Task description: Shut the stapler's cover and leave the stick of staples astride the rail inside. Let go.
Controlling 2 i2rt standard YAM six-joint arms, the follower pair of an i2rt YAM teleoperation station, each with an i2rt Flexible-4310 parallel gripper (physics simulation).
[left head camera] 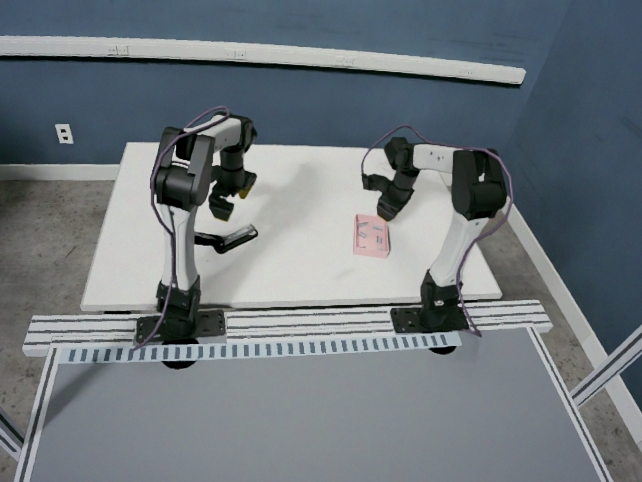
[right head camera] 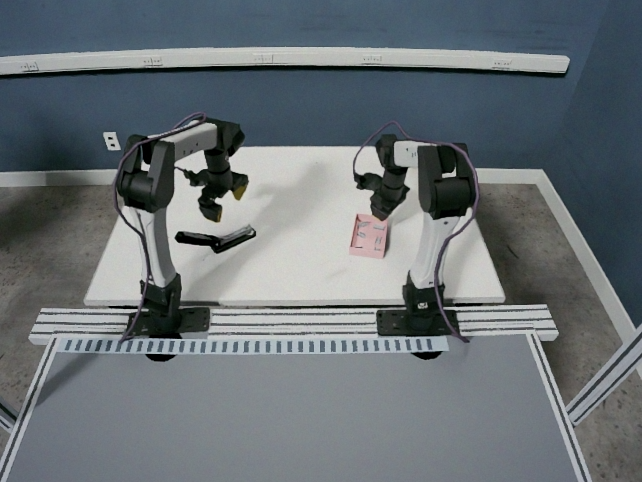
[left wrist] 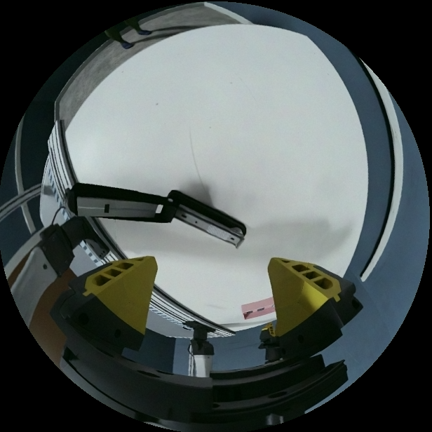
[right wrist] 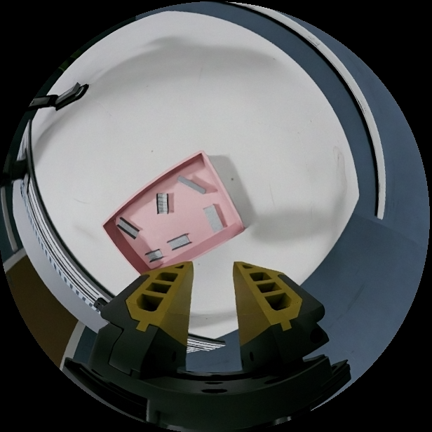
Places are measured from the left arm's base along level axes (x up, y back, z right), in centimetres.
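Pixels of known places: left gripper, fingertip midpoint: (left head camera: 234, 209) (right head camera: 228, 210); right gripper, fingertip midpoint: (left head camera: 386, 215) (right head camera: 384, 215); left arm's base, origin of the base link: (left head camera: 181, 328) (right head camera: 169, 323); right arm's base, origin of the base link: (left head camera: 429, 320) (right head camera: 417, 323).
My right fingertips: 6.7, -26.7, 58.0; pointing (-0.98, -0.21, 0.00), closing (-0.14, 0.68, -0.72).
Note:
Ahead of a thing's pixels: the offset from my right fingertips to its top centre, as dx, dy, dz. "spot": to the spot under its first point. Level surfaces: height alone.
The black stapler @[spot: -6.3, -0.4, -41.8] (left head camera: 239, 239) (right head camera: 235, 240) (left wrist: 212, 212) (right wrist: 71, 100) lies on the table at the left, swung wide open. Its cover @[spot: +1.2, +6.2, -52.0] (right head camera: 194, 239) (left wrist: 120, 206) points left in the left wrist view, away from the metal rail (left wrist: 206, 226). Whether a stick sits on that rail I cannot tell. Several grey staple sticks (right wrist: 163, 203) lie loose in the pink tray @[-4.4, +1.8, -4.2] (left head camera: 370, 253) (right head camera: 367, 253) (left wrist: 258, 307) (right wrist: 224, 186). My left gripper (left head camera: 234, 204) (right head camera: 226, 205) (left wrist: 212, 265) is open and empty above the table, behind the stapler. My right gripper (right wrist: 212, 266) is open and empty near the tray's back right corner.
The white table @[dx -7.2] (left head camera: 300, 274) (right head camera: 295, 274) bears the stapler and, to its right, the tray. The arms' mounting rail @[spot: -6.4, +29.4, -29.2] (left head camera: 305, 324) (right head camera: 295, 321) runs along the table's front edge. A blue wall stands behind the table.

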